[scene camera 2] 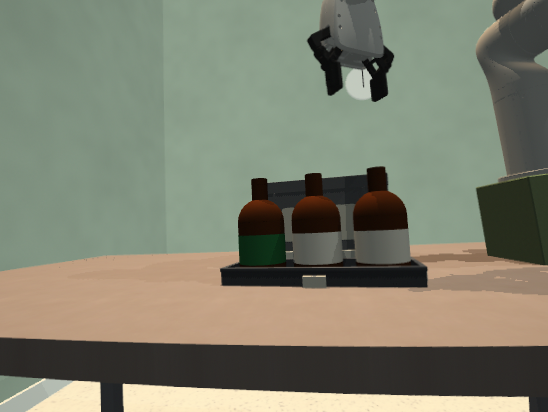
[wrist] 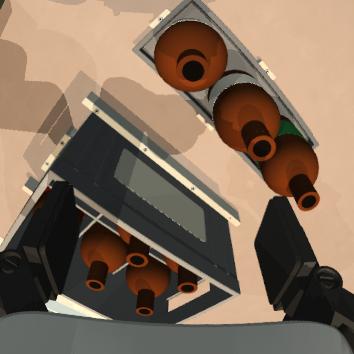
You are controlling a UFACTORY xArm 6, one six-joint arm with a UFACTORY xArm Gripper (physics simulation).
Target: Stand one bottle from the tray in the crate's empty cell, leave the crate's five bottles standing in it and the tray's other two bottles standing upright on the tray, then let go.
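Frame: origin at the arm's base, x right, y ahead, z up, level; centimetres.
Where they show: gripper, fingertip midpoint: (scene camera 2: pixel 358 95) (wrist: pixel 169 214); arm's base at its link origin: (scene camera 2: pixel 539 177).
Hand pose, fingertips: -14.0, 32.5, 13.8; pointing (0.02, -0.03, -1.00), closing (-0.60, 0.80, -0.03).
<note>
Each offset is from my fingertips to the top centre of the thing, as dx, dy, dz. Level surfaces: height alone.
My gripper (scene camera 2: pixel 356 96) (wrist: pixel 169 214) is open and empty, high above the table, tray and crate. The tray (scene camera 2: pixel 265 277) (wrist: pixel 146 42) holds three upright brown bottles in a row: a green-labelled one {-2.5, +16.6, -12.7} (scene camera 2: pixel 261 225) (wrist: pixel 290 167), a white-labelled middle one {-2.7, +7.8, -12.7} (scene camera 2: pixel 316 220) (wrist: pixel 245 115) and another white-labelled one {-3.4, -1.3, -12.7} (scene camera 2: pixel 381 215) (wrist: pixel 190 55) at the other end. The dark crate {+20.8, +8.3, -11.2} (scene camera 2: pixel 320 187) (wrist: pixel 95 145) stands behind the tray in the scene view and at lower left in the wrist view. Several bottle necks show inside it; my left finger covers part of it. The empty cell cannot be made out.
The tray and crate stand close together on the table {dz -28.7} (scene camera 2: pixel 150 315) (wrist: pixel 320 65), with a narrow gap between them. The robot's arm (scene camera 2: pixel 520 115) rises from a green block (scene camera 2: pixel 515 220) at the right in the scene view. The crate's walls stand high around its bottles.
</note>
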